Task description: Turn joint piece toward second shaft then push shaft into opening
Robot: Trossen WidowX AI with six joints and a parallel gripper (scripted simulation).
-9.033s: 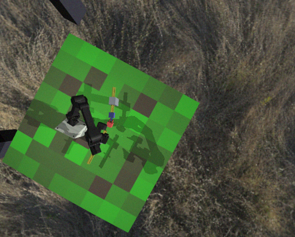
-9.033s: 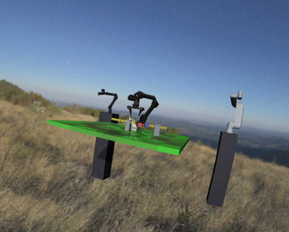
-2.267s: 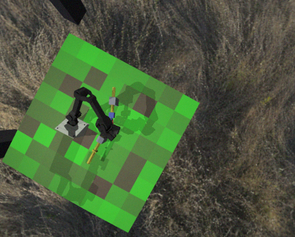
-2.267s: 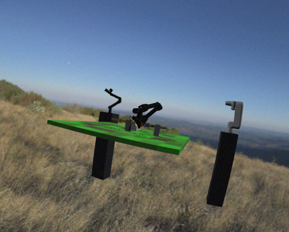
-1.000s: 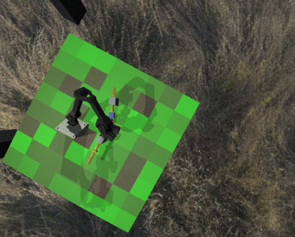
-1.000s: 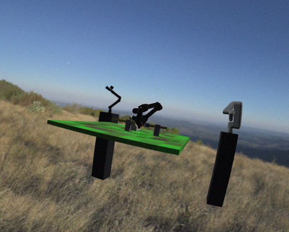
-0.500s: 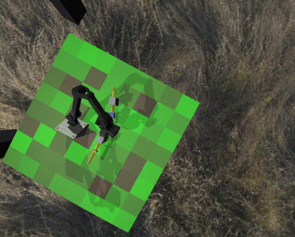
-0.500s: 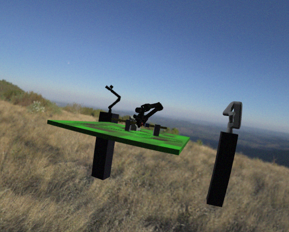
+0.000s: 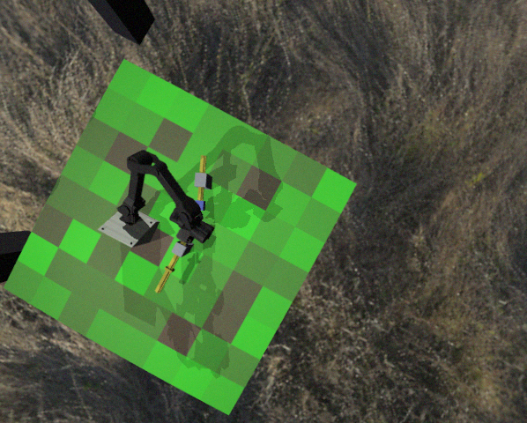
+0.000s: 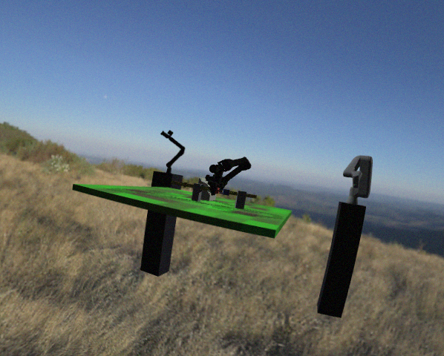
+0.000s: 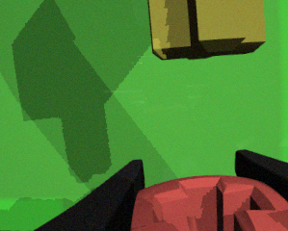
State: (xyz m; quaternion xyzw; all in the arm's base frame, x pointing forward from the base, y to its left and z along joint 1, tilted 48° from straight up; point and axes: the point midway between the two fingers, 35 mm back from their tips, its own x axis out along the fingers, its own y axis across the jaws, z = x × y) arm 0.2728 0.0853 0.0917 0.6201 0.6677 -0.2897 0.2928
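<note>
Now: the red joint piece 2 cm to the left of my gripper tip and 4 cm above it.
</note>
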